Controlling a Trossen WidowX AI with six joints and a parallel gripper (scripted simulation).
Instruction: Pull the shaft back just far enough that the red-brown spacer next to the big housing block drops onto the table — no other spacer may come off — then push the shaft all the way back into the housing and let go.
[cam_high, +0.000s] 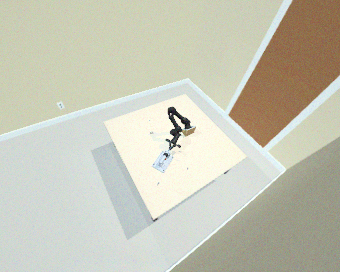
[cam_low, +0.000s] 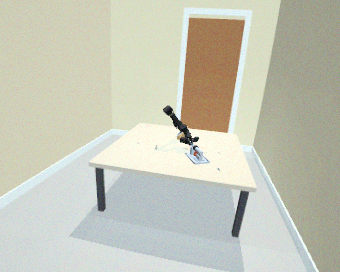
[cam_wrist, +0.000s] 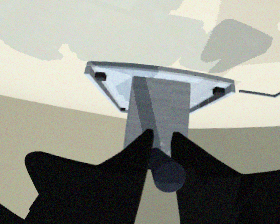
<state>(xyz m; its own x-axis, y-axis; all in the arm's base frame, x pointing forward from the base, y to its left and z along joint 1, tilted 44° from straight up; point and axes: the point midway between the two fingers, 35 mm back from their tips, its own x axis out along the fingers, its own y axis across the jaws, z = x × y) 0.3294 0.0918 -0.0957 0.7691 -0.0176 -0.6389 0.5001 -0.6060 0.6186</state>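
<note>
Right now my gripper tip is 9 cm short of the red-brown spacer, 5 cm to the right of it and 3 cm above it. The rest, counted from my gripper tip: light grey base plate 12 cm ahead, 7 cm to the left, 1 cm below; then shaft 3 cm ahead, 2 cm to the left, 2 cm above.
</note>
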